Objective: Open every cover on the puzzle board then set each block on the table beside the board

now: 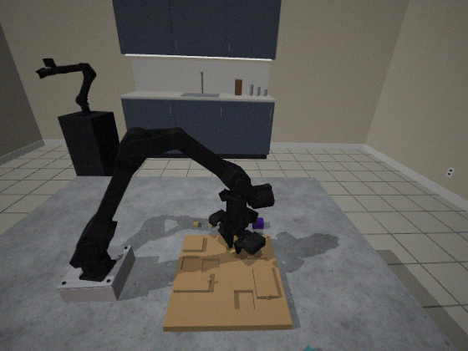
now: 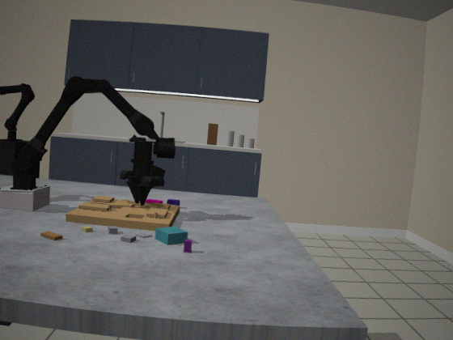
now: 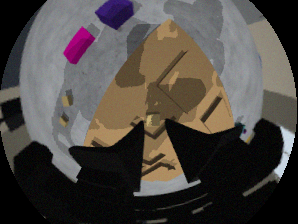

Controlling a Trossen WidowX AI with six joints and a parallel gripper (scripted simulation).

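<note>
My gripper tip is now 6 cm to the left of the tan puzzle board, 2 cm past it and 1 cm above it. Also, from my gripper tip: purple block 16 cm to the left, 7 cm ahead, 2 cm below; then magenta block 18 cm to the left, 2 cm below, 1 cm behind; then teal block 28 cm to the right, 19 cm ahead, 1 cm below.
</note>
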